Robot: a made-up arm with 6 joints. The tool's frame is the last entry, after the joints. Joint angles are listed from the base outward. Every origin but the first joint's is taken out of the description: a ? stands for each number. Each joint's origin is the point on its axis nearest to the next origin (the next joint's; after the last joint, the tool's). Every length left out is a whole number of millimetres.
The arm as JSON. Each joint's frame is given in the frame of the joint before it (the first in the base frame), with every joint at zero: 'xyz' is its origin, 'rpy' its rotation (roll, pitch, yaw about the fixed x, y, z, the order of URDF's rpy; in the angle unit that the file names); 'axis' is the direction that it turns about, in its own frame. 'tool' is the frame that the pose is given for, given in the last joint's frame.
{
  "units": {
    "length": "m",
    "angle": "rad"
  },
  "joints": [
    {
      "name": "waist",
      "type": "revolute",
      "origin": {
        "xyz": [
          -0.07,
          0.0,
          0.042
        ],
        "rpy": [
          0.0,
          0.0,
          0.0
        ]
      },
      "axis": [
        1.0,
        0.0,
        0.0
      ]
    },
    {
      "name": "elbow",
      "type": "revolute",
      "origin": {
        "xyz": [
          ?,
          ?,
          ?
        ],
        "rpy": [
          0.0,
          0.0,
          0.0
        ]
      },
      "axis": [
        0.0,
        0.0,
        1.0
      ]
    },
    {
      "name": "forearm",
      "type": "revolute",
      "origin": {
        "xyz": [
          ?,
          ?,
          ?
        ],
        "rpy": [
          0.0,
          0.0,
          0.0
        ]
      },
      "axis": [
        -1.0,
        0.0,
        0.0
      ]
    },
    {
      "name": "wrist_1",
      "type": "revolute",
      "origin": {
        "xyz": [
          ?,
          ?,
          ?
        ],
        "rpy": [
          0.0,
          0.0,
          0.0
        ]
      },
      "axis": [
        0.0,
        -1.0,
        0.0
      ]
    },
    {
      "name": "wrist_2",
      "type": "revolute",
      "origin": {
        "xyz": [
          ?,
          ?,
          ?
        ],
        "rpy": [
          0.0,
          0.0,
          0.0
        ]
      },
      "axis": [
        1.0,
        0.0,
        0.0
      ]
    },
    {
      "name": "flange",
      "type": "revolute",
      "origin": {
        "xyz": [
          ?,
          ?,
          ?
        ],
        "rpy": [
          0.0,
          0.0,
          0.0
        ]
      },
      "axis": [
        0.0,
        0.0,
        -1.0
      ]
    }
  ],
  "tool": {
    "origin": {
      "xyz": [
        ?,
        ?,
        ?
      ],
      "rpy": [
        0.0,
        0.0,
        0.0
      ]
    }
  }
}
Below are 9 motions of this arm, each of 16 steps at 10 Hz.
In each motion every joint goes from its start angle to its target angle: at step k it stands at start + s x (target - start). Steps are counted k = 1, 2, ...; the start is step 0. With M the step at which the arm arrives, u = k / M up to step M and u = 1 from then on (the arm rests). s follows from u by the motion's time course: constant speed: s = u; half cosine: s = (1 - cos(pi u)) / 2; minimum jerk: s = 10 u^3 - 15 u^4 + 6 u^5.
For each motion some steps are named. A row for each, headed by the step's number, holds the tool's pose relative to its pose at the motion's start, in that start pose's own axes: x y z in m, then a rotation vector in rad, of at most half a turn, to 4 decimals.
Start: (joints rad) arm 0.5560 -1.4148 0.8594 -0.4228 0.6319 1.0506
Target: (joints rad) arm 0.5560 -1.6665 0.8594 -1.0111 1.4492 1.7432
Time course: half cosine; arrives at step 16
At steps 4, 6, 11, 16:
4: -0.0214 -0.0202 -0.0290 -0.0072 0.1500 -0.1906
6: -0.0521 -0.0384 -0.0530 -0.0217 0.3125 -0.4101
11: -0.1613 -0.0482 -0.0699 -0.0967 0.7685 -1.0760
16: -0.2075 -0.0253 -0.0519 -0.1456 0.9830 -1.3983

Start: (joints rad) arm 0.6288 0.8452 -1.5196 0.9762 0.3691 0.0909
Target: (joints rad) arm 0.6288 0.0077 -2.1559 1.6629 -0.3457 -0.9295
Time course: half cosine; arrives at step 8
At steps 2, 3, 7, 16:
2: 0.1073 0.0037 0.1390 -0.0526 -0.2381 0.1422
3: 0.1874 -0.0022 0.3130 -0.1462 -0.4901 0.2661
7: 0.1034 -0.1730 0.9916 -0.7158 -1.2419 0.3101
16: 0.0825 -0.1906 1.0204 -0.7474 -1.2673 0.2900

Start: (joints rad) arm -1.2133 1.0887 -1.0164 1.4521 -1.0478 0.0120
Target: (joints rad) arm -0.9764 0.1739 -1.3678 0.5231 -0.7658 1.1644
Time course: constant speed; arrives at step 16
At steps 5, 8, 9, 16:
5: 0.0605 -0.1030 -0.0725 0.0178 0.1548 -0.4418
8: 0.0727 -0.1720 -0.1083 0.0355 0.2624 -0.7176
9: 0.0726 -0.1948 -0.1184 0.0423 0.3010 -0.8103
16: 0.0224 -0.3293 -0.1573 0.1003 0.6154 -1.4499

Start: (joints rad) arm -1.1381 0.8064 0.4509 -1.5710 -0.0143 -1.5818
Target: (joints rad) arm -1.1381 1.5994 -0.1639 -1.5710 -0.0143 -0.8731
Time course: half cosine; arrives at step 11
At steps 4, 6, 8, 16:
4: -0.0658 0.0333 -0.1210 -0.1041 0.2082 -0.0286
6: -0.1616 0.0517 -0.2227 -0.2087 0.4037 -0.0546
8: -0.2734 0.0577 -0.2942 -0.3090 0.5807 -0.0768
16: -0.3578 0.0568 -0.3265 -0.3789 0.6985 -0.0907

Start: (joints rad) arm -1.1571 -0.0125 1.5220 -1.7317 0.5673 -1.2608
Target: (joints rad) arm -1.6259 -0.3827 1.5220 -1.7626 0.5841 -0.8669
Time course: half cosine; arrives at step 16
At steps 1, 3, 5, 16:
1: 0.0027 -0.0025 0.0004 0.0012 -0.0008 -0.0096
3: 0.0235 -0.0223 0.0038 0.0106 -0.0074 -0.0838
5: 0.0601 -0.0608 0.0114 0.0295 -0.0214 -0.2205
16: 0.2137 -0.3126 0.0876 0.1821 -0.1407 -0.9699

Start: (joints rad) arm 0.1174 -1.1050 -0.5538 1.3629 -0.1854 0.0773
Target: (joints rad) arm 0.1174 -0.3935 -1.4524 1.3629 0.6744 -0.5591
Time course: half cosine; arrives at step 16
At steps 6, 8, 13, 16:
6: 0.0144 0.0703 0.0455 0.4887 0.1435 -0.0372
8: 0.0351 0.0890 0.0758 0.7762 0.1809 -0.0963
13: 0.0869 0.0552 0.0896 1.2885 0.1364 -0.3501
16: 0.0926 0.0383 0.0786 1.3632 0.1095 -0.4227

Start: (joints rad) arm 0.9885 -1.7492 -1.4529 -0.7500 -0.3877 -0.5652
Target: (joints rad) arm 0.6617 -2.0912 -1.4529 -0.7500 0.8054 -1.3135
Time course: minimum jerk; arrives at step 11
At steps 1, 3, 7, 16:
1: 0.0011 0.0026 0.0010 0.0042 -0.0061 0.0054
3: 0.0196 0.0511 0.0238 0.0785 -0.1239 0.1118
7: 0.0117 0.2842 0.1966 0.3310 -0.7936 0.7401
16: -0.0527 0.3635 0.2732 0.3881 -1.1045 1.0248

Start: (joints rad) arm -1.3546 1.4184 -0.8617 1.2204 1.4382 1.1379
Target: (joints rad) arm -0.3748 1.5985 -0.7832 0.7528 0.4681 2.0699
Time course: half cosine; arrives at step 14
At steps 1, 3, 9, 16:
1: -0.0038 0.0004 -0.0033 -0.0033 -0.0005 -0.0110
3: -0.0358 0.0020 -0.0275 -0.0312 -0.0058 -0.0932
9: -0.2953 -0.0445 -0.0860 -0.2468 -0.1451 -0.4841
16: -0.4176 -0.0845 -0.0488 -0.3037 -0.2875 -0.5726

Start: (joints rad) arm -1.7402 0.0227 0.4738 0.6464 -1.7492 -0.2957
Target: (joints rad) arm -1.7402 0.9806 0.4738 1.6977 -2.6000 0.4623
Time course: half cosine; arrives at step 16
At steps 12, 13, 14, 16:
12: -0.7450 -0.3833 -0.1260 0.0560 0.3522 -1.8467
13: -0.8035 -0.3593 -0.1549 0.0849 0.4354 -1.9439
14: -0.8444 -0.3374 -0.1766 0.1076 0.5026 -2.0098
16: -0.8762 -0.3170 -0.1944 0.1268 0.5614 -2.0597

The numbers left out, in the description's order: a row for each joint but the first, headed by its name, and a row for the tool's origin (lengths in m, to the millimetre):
elbow: 0.0 0.085 -0.134
forearm: 0.177 0.076 0.0
wrist_1: 0.0 0.398 0.246
wrist_2: 0.212 0.0 -0.06
flange: 0.0 -0.036 -0.331
tool: 0.102 0.059 0.0

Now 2 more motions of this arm.
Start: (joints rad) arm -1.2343 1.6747 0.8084 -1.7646 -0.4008 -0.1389
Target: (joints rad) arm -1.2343 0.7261 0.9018 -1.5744 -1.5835 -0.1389
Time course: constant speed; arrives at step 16
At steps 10, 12, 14, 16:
10: -0.0363 -0.2622 0.1712 -0.2979 0.2775 0.2226
12: -0.0239 -0.3222 0.1963 -0.3600 0.3188 0.2861
14: -0.0046 -0.3823 0.2169 -0.4225 0.3535 0.3555
16: 0.0217 -0.4415 0.2324 -0.4853 0.3808 0.4304

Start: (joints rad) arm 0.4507 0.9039 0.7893 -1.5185 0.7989 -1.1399
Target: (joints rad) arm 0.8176 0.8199 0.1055 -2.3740 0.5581 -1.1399
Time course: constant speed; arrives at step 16
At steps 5, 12, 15, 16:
5: -0.1578 0.2269 0.0475 0.3137 0.1673 0.0643
12: -0.4797 0.4389 0.2017 0.6602 0.5171 0.2407
15: -0.6396 0.4688 0.2907 0.7631 0.7013 0.3408
16: -0.6935 0.4691 0.3222 0.7901 0.7665 0.3765

